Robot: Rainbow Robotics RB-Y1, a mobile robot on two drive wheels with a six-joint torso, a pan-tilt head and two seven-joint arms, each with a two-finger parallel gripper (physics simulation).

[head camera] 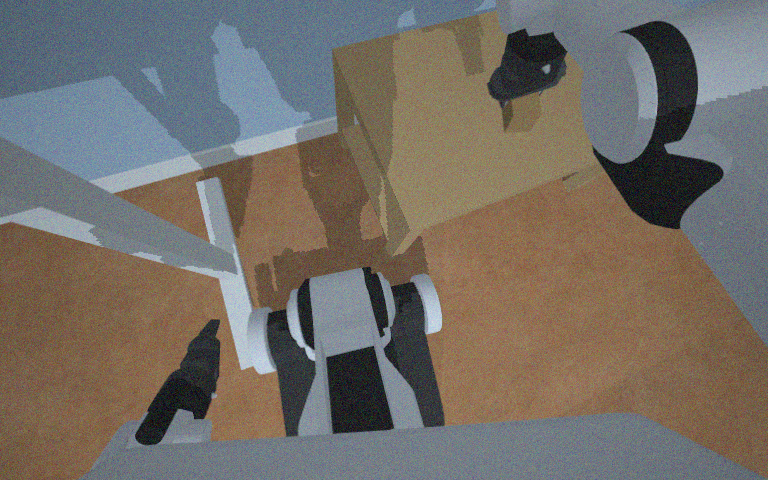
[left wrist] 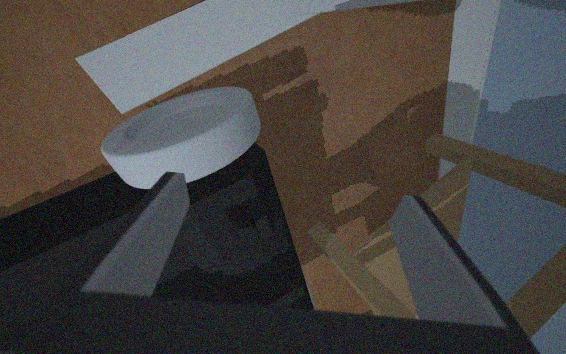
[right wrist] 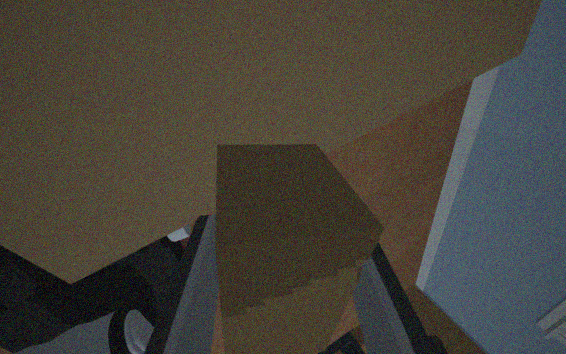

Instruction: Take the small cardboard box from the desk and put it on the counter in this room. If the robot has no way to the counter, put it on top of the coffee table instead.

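Places are measured from the robot's base along level axes (x ahead, y left, z up), in millimetres.
Where they show: left gripper, fingertip midpoint: [head camera: 214, 341] [left wrist: 292, 198]; right gripper, fingertip midpoint: [head camera: 518, 98] [right wrist: 279, 222].
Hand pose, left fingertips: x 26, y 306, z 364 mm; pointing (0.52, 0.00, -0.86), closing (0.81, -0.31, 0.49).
Observation:
Each offset is from my left fingertips to the top centre of the thing. "pt": to the spot under its first point. Level surfaces: height alone.
My right gripper [head camera: 521, 97] [right wrist: 279, 222] is shut on the small cardboard box {315 mm ahead, 715 mm right, 331 mm up} [head camera: 523, 117] [right wrist: 287, 205], a brown block between its fingers. In the head view the fingers hide much of it. It is held in front of a large tan piece of furniture {pt 329 mm ahead, 701 mm right, 86 mm up} [head camera: 470, 152] [right wrist: 150, 100]; whether they touch I cannot tell. My left gripper [head camera: 214, 327] [left wrist: 292, 198] is open and empty, low at the left of the head view. The counter does not show, and I cannot tell whether the tan furniture is the coffee table.
A white bar [head camera: 226, 254] [left wrist: 200, 45] lies along the floor {364 mm down} [head camera: 538, 311] beside my base [head camera: 345, 311], joined by a slanting grey beam [head camera: 84, 198]. A blue wall [head camera: 254, 84] [right wrist: 510, 200] with a white baseboard [head camera: 266, 141] stands beyond. The tan furniture's open frame shows in the left wrist view.

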